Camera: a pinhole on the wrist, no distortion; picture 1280 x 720 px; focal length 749.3 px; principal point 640.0 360.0 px. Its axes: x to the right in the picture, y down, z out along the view. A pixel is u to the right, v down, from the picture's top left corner.
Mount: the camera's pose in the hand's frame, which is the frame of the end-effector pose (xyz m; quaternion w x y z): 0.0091 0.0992 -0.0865 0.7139 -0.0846 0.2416 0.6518
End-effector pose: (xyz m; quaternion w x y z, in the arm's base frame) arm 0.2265 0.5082 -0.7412 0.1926 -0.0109 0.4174 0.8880
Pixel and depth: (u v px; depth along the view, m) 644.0 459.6 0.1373
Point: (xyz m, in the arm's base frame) 0.1528 0.4493 -0.6025
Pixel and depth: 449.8 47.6 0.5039
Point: -0.0861 0.7902 -0.4299
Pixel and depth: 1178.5 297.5 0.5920
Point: -0.1924 0.3248 -0.0954
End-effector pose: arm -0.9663 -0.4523 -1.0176 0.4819 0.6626 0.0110 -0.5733
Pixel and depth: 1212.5 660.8 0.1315
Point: -0.8197 -0.5785 -0.8540
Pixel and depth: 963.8 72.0 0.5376
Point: -0.7341 -1.0642 -0.9333
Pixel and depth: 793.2 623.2 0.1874
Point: -0.8963 -0.6137 -0.8613
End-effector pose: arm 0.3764 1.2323 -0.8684 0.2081 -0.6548 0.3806 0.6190
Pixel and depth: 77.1 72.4 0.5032
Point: 0.0763 1.5480 -1.2413
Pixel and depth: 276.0 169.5 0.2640
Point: 0.1775 1.2838 -1.0059
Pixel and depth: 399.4 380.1 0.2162
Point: 0.1859 1.2369 -0.9121
